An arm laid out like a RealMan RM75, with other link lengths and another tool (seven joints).
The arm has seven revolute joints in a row. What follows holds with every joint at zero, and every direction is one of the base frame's. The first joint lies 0.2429 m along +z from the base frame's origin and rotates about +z. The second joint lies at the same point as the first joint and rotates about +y. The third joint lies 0.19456 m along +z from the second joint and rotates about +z. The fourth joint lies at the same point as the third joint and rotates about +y. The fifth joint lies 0.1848 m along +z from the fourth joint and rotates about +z. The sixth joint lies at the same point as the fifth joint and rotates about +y. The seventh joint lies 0.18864 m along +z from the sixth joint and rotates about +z. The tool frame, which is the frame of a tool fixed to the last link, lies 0.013 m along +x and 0.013 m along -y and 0.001 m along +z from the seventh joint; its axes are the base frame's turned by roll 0, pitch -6.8 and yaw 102.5 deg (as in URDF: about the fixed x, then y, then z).
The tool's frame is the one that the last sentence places.
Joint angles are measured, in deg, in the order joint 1, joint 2, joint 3, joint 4, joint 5, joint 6, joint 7. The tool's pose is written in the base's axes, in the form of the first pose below.
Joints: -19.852, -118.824, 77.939, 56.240, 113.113, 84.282, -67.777
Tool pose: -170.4, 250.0, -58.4, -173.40, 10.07, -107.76
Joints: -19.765, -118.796, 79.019, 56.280, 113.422, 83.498, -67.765
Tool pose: -171.9, 248.9, -61.3, -174.17, 9.62, -108.31
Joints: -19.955, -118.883, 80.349, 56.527, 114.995, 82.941, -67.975
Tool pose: -174.7, 246.4, -65.7, -175.77, 8.16, -109.56
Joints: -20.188, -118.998, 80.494, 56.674, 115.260, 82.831, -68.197
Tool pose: -173.6, 246.9, -66.4, -175.95, 8.03, -109.82
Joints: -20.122, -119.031, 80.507, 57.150, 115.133, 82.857, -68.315
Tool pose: -172.0, 247.7, -65.8, -175.88, 8.29, -110.03
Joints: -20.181, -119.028, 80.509, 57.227, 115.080, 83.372, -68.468
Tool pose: -171.0, 246.5, -65.6, -175.56, 7.91, -109.99
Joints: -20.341, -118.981, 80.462, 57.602, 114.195, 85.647, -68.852
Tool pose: -165.0, 241.4, -64.2, -173.66, 6.68, -109.89
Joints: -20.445, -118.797, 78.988, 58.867, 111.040, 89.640, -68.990
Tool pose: -149.9, 238.3, -54.8, -169.22, 6.88, -109.82
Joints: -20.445, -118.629, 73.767, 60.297, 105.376, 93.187, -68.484
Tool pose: -129.7, 248.6, -31.0, -162.87, 12.30, -108.40
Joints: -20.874, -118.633, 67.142, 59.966, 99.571, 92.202, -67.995
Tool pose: -117.7, 274.2, -2.4, -157.64, 21.86, -104.02
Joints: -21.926, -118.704, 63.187, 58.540, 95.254, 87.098, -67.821
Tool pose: -114.0, 303.4, 18.1, -154.36, 30.65, -98.51
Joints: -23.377, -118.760, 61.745, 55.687, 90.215, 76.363, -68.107
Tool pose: -119.0, 341.9, 35.4, -150.47, 40.26, -88.65
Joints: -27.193, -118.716, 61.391, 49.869, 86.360, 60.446, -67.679
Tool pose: -137.3, 388.7, 46.8, -146.93, 49.80, -75.26
